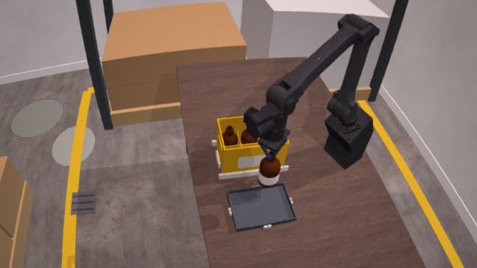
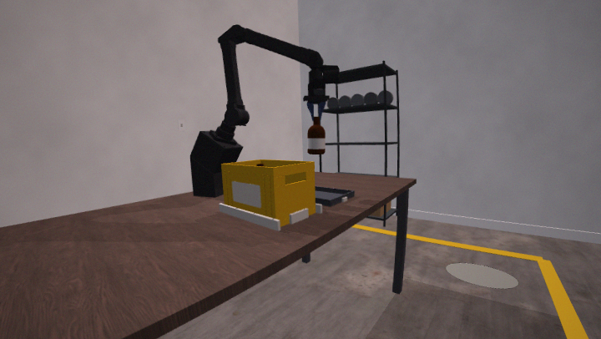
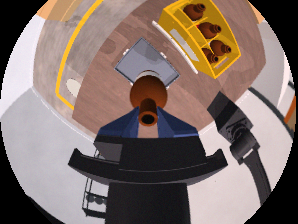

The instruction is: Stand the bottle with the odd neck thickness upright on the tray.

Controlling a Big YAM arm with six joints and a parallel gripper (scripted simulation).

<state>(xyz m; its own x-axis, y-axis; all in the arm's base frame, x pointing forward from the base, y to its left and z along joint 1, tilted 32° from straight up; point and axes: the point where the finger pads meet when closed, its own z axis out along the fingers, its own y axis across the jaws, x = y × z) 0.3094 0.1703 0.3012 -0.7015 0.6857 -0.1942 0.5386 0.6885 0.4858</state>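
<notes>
Now: hand 70 mm above the glass bottle. From my hand the other things lie so: dark tray 320 mm below; yellow crate 270 mm to the right, 250 mm below, 20 mm ahead.
</notes>
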